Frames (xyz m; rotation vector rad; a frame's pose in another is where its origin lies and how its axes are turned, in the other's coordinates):
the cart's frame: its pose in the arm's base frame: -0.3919 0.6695 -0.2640 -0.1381 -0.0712 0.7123
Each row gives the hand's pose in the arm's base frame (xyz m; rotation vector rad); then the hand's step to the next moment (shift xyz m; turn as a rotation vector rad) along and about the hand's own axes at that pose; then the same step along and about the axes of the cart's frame.
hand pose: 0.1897 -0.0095 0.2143 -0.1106 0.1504 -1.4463
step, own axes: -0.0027 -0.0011 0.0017 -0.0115 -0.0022 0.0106
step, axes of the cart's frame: 0.0009 0.0023 0.0023 0.0061 0.0076 0.0124
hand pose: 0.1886 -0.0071 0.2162 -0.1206 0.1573 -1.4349
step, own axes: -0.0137 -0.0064 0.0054 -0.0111 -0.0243 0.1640
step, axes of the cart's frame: 0.0031 0.0130 0.0089 0.0102 -0.0235 0.1642
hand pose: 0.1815 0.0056 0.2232 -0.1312 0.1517 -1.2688
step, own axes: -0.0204 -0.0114 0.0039 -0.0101 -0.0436 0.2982
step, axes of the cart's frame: -0.0012 0.0214 0.0101 0.0149 -0.0519 0.2967
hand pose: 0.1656 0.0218 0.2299 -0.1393 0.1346 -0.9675
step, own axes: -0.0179 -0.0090 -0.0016 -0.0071 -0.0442 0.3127
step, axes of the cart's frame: -0.0069 0.0185 0.0039 0.0167 -0.0579 0.3101
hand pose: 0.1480 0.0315 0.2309 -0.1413 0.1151 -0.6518
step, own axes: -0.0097 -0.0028 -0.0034 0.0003 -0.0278 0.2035
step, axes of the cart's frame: -0.0052 0.0092 -0.0008 0.0127 -0.0422 0.2006
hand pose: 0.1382 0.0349 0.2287 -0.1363 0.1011 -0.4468
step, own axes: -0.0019 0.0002 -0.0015 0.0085 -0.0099 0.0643
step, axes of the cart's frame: -0.0008 0.0020 -0.0011 0.0063 -0.0213 0.0617
